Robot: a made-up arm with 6 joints. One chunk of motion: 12 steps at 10 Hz.
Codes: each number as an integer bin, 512 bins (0 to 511) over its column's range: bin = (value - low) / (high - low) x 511, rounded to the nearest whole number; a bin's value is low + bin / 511 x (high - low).
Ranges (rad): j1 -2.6..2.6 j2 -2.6..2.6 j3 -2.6..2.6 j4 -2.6..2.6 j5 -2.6..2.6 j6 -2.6..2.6
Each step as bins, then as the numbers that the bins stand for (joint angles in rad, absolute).
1 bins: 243 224 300 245 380 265
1 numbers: -0.1272 -0.3205 0.4528 -0.1068 1.2669 0.0967
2 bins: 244 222 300 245 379 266
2 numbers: -0.1170 -0.3409 0.4528 -0.1068 1.2568 0.1068
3 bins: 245 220 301 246 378 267
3 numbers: -0.1068 -0.3613 0.4630 -0.0967 1.2466 0.1170
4 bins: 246 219 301 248 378 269
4 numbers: -0.0967 -0.3714 0.4630 -0.0763 1.2466 0.1374
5 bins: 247 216 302 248 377 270
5 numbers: -0.0865 -0.4020 0.4732 -0.0763 1.2364 0.1476
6 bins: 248 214 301 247 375 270
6 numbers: -0.0763 -0.4223 0.4630 -0.0865 1.2160 0.1476
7 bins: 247 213 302 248 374 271
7 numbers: -0.0865 -0.4325 0.4732 -0.0763 1.2059 0.1577
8 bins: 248 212 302 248 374 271
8 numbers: -0.0763 -0.4427 0.4732 -0.0763 1.2059 0.1577
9 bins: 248 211 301 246 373 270
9 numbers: -0.0763 -0.4528 0.4630 -0.0967 1.1957 0.1476
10 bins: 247 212 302 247 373 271
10 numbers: -0.0865 -0.4427 0.4732 -0.0865 1.1957 0.1577
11 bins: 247 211 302 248 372 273
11 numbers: -0.0865 -0.4528 0.4732 -0.0763 1.1855 0.1781
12 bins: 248 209 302 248 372 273
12 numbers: -0.0763 -0.4732 0.4732 -0.0763 1.1855 0.1781
